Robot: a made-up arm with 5 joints.
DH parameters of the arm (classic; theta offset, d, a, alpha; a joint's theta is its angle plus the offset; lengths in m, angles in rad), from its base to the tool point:
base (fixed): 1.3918 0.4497 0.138 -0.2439
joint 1: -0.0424 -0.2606 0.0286 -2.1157
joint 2: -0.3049 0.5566 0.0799 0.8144
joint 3: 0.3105 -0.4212 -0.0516 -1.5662
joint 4: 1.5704 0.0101 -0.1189 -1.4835
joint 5: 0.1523 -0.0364 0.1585 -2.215
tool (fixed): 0.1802 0.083 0 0
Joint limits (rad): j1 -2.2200..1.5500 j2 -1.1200..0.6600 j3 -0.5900..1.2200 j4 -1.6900..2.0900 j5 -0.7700..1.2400
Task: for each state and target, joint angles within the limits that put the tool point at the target. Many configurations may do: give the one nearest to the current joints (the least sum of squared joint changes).
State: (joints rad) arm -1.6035 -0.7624 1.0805 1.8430 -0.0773
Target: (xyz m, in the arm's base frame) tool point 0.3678 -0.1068 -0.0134
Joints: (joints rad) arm -2.2012 -0.0510 1.2200 1.6157 0.1644
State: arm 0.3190 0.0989 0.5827 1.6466 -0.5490
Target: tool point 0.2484 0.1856 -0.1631
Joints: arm -0.2531 0.0881 0.5005 1.3729 -0.7372
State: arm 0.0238 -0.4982 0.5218 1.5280 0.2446
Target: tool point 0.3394 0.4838 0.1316
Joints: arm -0.6663 -0.5969 0.8107 1.5184 0.6019
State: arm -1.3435 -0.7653 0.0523 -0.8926 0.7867
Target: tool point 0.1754 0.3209 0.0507
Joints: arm -1.0968 -0.7542 -0.2211 -0.7727 1.0893
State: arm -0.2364 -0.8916 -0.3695 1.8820 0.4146
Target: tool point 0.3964 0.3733 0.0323
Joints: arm -0.8747 -0.9914 -0.5900 1.7791 -0.2467
